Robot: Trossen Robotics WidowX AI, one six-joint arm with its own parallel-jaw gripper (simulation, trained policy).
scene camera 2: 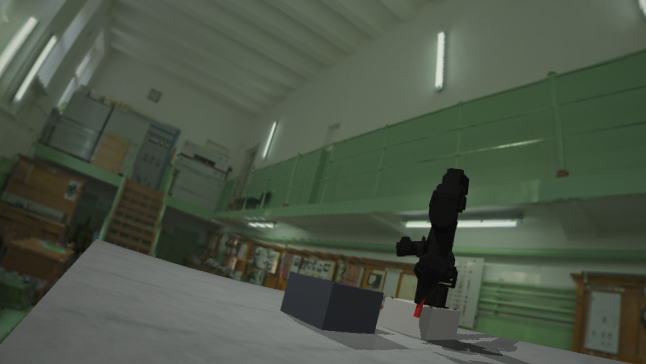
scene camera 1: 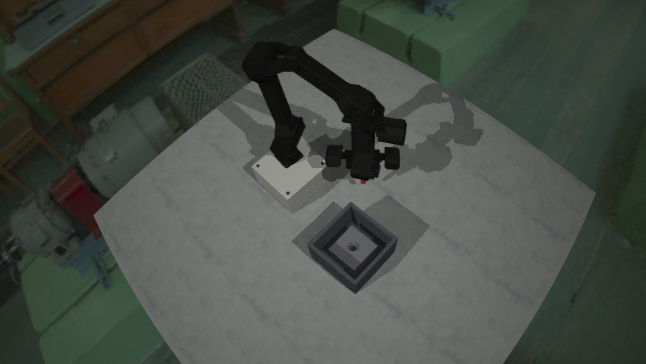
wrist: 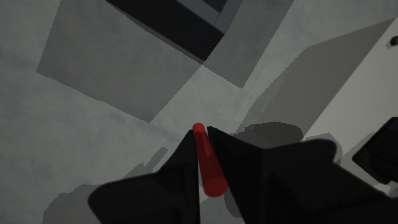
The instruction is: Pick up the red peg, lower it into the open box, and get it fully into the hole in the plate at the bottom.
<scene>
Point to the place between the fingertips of my gripper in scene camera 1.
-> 363, 178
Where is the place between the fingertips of my gripper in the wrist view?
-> At 200, 132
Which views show my gripper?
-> Scene camera 2, scene camera 1 and the wrist view: all of them.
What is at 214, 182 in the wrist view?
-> A red peg.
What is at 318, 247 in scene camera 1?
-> A dark box.
</scene>
